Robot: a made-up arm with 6 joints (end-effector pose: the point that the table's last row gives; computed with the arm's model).
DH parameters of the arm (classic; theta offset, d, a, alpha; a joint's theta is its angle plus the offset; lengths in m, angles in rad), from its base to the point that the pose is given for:
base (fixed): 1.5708 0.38 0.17 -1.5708
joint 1: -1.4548 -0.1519 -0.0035 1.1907
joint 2: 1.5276 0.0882 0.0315 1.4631
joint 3: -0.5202 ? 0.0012 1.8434
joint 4: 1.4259 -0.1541 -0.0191 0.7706
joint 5: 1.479 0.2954 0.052 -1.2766
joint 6: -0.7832 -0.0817 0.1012 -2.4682
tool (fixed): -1.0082 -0.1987 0 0
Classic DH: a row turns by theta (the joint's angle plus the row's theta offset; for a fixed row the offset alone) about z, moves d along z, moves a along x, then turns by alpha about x.
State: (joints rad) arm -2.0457 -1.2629 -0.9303 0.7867 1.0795 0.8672
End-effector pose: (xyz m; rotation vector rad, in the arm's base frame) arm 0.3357 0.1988 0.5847 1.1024 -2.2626 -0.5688
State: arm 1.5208 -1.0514 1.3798 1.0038 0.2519 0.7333
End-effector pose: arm 0.0672 0.5487 0.3913 -0.4965 1.9383 -1.8004
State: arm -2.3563 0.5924 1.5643 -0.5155 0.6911 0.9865
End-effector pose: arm 0.0817 0.4079 0.5426 2.1114 -0.1677 -0.2501
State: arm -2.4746 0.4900 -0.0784 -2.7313 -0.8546 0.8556
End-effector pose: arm 0.3786 0.2537 0.3115 0.2696 -1.6170 -1.0623
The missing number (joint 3, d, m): 0.08
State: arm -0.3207 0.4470 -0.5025 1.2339 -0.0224 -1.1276
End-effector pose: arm 0.0326 0.2951 0.6906 1.5476 0.1484 0.6070
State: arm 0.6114 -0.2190 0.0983 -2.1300 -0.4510 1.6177
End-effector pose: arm 0.2397 0.1811 0.2967 0.0904 -1.1507 0.6000
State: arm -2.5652 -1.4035 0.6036 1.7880 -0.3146 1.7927
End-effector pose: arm 0.2748 0.0675 0.3861 -0.9553 1.8923 1.4768
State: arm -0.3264 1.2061 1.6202 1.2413 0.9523 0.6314
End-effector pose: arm -0.2142 0.1434 0.0976 -0.7084 0.9361 -1.0042
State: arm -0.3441 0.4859 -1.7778 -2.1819 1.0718 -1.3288
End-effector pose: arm -0.0117 0.1076 0.1088 0.0397 1.1779 -1.3552
